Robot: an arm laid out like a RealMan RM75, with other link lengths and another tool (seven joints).
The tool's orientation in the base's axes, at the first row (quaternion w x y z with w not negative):
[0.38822, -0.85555, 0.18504, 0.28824]
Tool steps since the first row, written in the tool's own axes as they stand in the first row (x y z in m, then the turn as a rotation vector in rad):
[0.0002, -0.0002, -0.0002, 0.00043, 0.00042, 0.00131]
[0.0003, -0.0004, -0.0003, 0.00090, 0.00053, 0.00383]
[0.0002, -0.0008, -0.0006, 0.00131, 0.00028, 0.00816]
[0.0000, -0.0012, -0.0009, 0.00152, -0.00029, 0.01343]
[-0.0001, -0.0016, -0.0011, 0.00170, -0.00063, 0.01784]
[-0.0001, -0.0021, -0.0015, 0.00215, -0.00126, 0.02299]
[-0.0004, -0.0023, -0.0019, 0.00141, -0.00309, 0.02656]
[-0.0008, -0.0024, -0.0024, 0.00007, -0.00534, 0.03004]
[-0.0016, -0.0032, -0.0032, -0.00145, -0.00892, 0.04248]
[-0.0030, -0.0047, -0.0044, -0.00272, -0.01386, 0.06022]
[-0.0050, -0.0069, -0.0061, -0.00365, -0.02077, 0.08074]
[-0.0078, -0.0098, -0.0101, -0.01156, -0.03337, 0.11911]
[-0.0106, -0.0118, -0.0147, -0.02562, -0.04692, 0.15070]
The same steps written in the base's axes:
[0.0003, 0.0000, 0.0001, -0.00036, 0.00071, -0.00121]
[0.0006, 0.0000, 0.0002, -0.00094, 0.00254, -0.00291]
[0.0008, 0.0000, 0.0006, -0.00200, 0.00599, -0.00533]
[0.0010, 0.0001, 0.0011, -0.00337, 0.01040, -0.00796]
[0.0012, 0.0002, 0.0015, -0.00459, 0.01399, -0.01023]
[0.0016, 0.0002, 0.0020, -0.00571, 0.01832, -0.01291]
[0.0016, 0.0000, 0.0025, -0.00653, 0.02229, -0.01332]
[0.0015, -0.0003, 0.0031, -0.00756, 0.02652, -0.01306]
[0.0016, -0.0003, 0.0045, -0.01114, 0.03851, -0.01672]
[0.0018, -0.0002, 0.0069, -0.01564, 0.05541, -0.02260]
[0.0020, 0.0001, 0.0103, -0.01979, 0.07567, -0.02908]
[0.0029, -0.0009, 0.0158, -0.03245, 0.11393, -0.03745]
[0.0034, -0.0029, 0.0212, -0.04693, 0.14812, -0.03775]

